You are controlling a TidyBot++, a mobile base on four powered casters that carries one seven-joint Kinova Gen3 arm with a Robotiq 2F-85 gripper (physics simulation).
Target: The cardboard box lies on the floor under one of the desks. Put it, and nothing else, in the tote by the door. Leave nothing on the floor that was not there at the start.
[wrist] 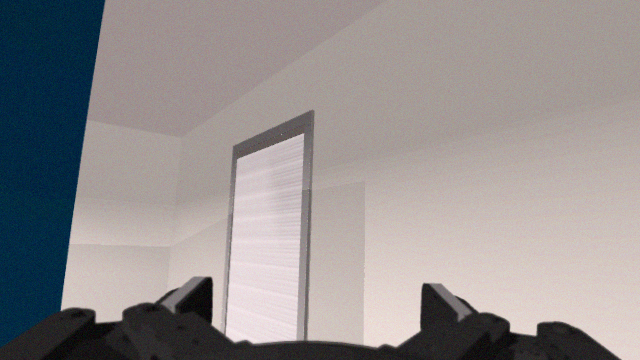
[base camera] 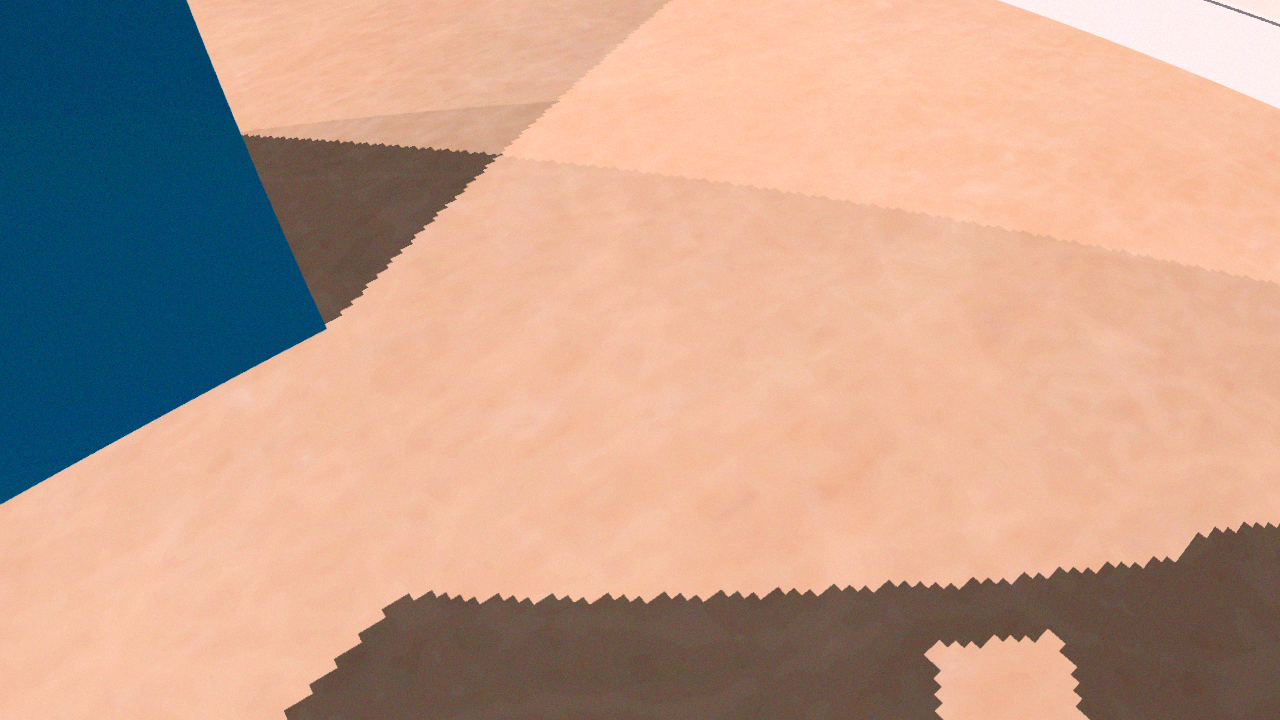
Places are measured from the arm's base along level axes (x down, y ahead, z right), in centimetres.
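Pixels of known places: gripper, between the fingertips: (wrist: pixel 316 303).
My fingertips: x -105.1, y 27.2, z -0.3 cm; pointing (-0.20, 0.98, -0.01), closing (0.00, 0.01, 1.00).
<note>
Behind a point stands the place of what it marks.
My gripper (wrist: pixel 316 303) {x -105.2, y 27.2, z -0.3 cm} is open, its two dark fingers wide apart at the bottom of the wrist view, with no object between them. It points toward a pale wall and a tall framed panel. The cardboard box, the desks and the tote do not show in the base camera view or the wrist view.
A blue upright surface (base camera: pixel 116 223) {x 25.0, y 45.3, z -34.0 cm} (wrist: pixel 35 140) {x -117.4, y 48.3, z -30.0 cm} stands close on the left; its lower corner meets the pinkish floor (base camera: pixel 671 402) {x 39.6, y 42.5, z -1.1 cm}. Dark shadows fall on the floor. A white strip (base camera: pixel 1190 49) {x 37.0, y 91.8, z 61.7 cm} runs across the upper right. A grey-framed bright panel (wrist: pixel 267 240) {x -110.6, y 211.7, z -28.1 cm} is in the wall (wrist: pixel 475 225) {x -114.9, y 118.7, z 43.0 cm}.
</note>
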